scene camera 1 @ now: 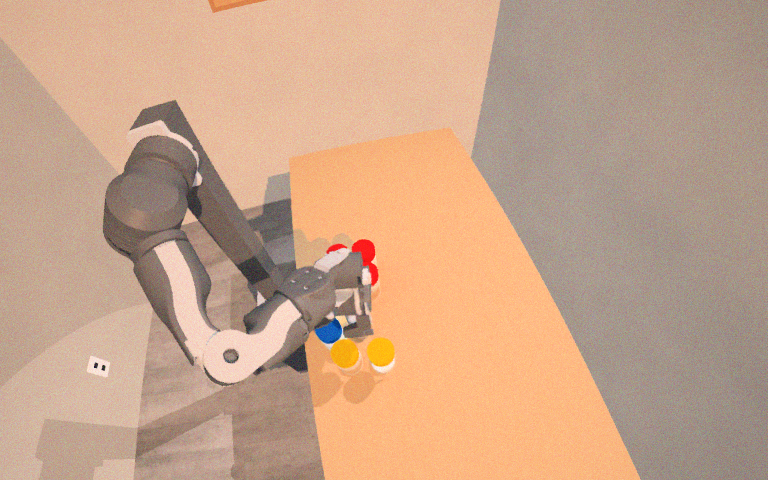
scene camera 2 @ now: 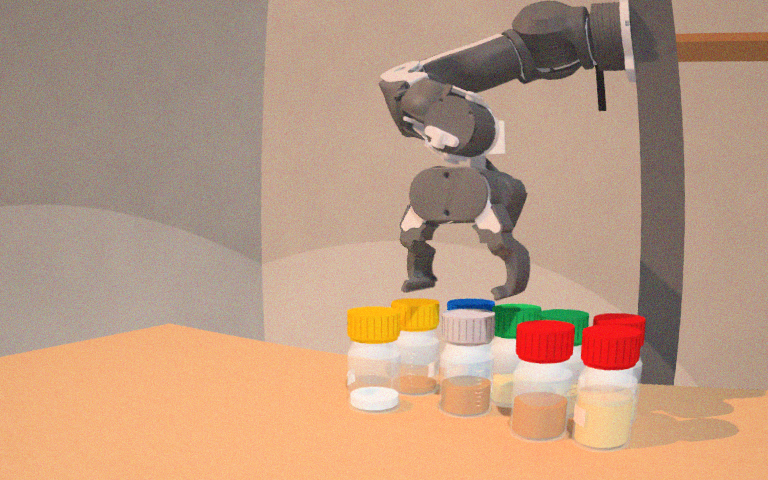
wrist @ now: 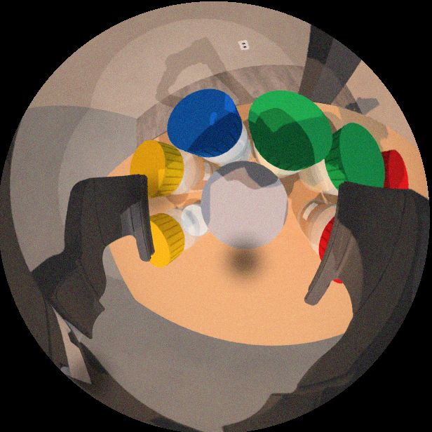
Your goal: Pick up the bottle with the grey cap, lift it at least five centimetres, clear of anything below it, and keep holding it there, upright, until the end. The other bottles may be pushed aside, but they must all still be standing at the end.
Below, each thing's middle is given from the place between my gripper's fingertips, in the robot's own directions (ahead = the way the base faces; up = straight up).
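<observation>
The blue-capped bottle [wrist: 206, 123] is 7 cm behind my hand, 2 cm to the right of it and 7 cm below it. And there's the grey-capped bottle [scene camera 2: 467, 362], which I see 7 cm below my hand, 1 cm behind it and 1 cm to the left of it.
</observation>
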